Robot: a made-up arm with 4 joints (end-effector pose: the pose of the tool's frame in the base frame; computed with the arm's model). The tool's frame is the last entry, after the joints. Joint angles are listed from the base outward.
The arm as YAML. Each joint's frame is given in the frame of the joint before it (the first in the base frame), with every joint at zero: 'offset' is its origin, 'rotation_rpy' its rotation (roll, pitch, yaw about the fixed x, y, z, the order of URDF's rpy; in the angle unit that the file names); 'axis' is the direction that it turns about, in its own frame. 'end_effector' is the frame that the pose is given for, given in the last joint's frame.
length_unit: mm
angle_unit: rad
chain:
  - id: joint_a
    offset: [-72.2, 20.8, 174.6]
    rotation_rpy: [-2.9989, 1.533, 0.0]
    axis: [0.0, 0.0, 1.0]
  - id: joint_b
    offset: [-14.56, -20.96, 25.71]
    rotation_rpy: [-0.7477, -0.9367, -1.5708]
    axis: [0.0, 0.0, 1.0]
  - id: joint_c
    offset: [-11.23, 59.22, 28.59]
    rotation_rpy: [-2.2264, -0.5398, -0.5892]
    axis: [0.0, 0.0, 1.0]
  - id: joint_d
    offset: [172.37, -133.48, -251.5]
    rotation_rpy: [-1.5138, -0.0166, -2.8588]
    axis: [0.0, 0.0, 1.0]
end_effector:
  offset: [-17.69, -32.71, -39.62]
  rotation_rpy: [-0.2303, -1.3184, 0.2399]
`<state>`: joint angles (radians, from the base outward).
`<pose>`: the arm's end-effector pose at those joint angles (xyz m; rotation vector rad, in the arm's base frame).
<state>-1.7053 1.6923 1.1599 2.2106</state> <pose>-0.3536 0.1304 0.1652 1.5556 1.3380 1.6922</pose>
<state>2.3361 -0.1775 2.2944 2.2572</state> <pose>0.0293 0.2273 0.2785 -1.8696 -1.5185 1.4182</pose>
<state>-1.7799 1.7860 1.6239 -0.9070</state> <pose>-0.3771 0.0131 0.2557 -0.3896 -1.2136 0.8365</pose>
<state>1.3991 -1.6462 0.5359 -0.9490</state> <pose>-0.0803 -0.2045 0.3455 0.6932 -1.0991 2.6735</pose>
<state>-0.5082 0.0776 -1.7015 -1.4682</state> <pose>0.0638 -0.1013 -0.1223 2.1211 0.1171 0.3252</pose>
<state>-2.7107 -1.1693 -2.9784 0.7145</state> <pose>0.0932 -0.0020 0.3755 1.3178 0.0836 -0.5654</pose>
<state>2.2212 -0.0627 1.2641 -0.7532</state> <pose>-0.1381 0.2608 0.2946 -0.0674 -1.9895 -2.3417</pose>
